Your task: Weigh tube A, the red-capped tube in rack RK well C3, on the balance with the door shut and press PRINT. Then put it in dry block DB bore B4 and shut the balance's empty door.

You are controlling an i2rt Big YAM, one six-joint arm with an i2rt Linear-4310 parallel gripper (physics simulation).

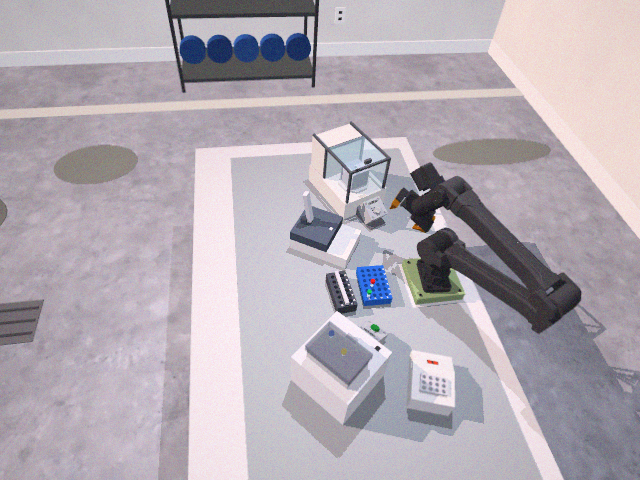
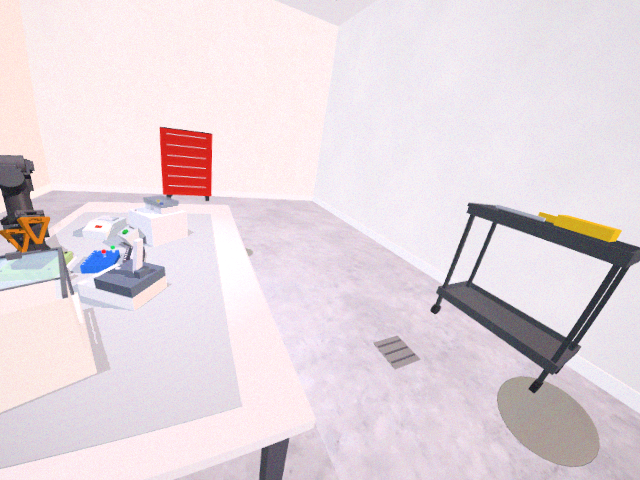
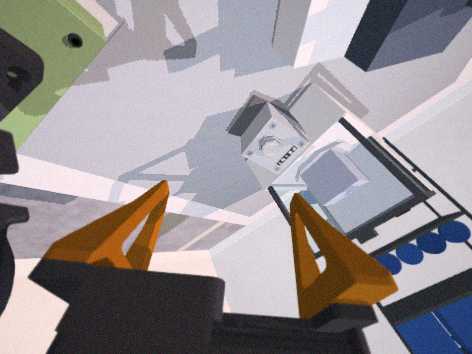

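My gripper is open and empty, raised beside the balance's button side. The balance has a glass chamber with dark edges and a dark handle; I cannot tell if its door is fully shut. The PRINT button box stands at its foot. Tube A's red cap shows in the blue rack RK. A white box with a grid of bores and a red display, seemingly dry block DB, stands farther off.
A green-capped tube is also in the blue rack. A black rack stands beside it. A dark-topped device with a white post stands near the balance. A large white device and the green arm base stand beyond.
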